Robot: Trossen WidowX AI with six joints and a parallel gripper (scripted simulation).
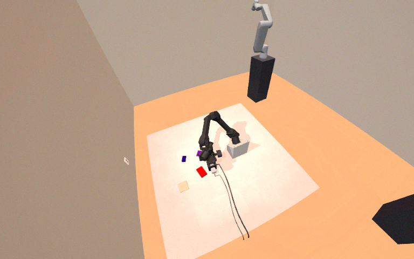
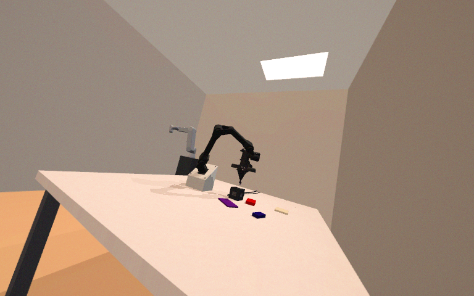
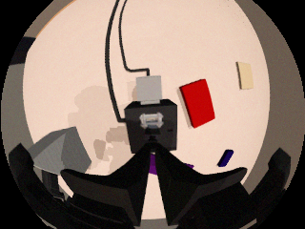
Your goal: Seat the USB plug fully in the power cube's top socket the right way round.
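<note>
Now: gripper tip 20 mm above the USB plug. The rest, counted from my gripper tip: red block: 130 mm below, 110 mm ahead; purple tile: 170 mm to the right, 130 mm below, 10 mm ahead; dark blue block: 220 mm to the right, 200 mm ahead, 130 mm below.
</note>
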